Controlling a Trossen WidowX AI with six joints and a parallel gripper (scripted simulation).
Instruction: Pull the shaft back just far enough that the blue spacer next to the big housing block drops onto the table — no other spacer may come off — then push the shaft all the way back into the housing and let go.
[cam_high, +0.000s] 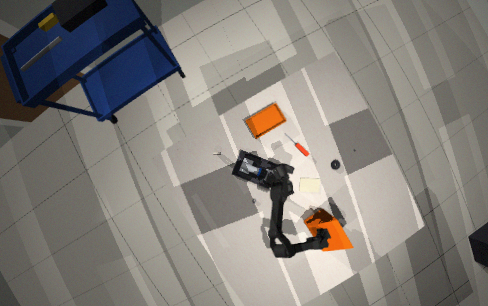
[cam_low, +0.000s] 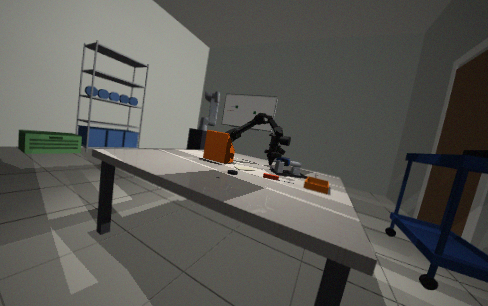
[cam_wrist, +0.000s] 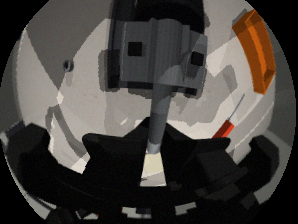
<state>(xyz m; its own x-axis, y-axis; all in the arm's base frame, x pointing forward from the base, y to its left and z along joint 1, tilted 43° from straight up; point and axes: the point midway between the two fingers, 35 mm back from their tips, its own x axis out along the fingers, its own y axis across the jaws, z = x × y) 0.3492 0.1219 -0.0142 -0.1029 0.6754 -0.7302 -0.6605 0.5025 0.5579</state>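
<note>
Right now the grey shaft is 60 mm ahead of my gripper tip, 50 mm to the left of it and 30 mm above it. Also, from my gripper tip: orange tray (330 mm ahead, 80 mm to the right, 40 mm below).
</note>
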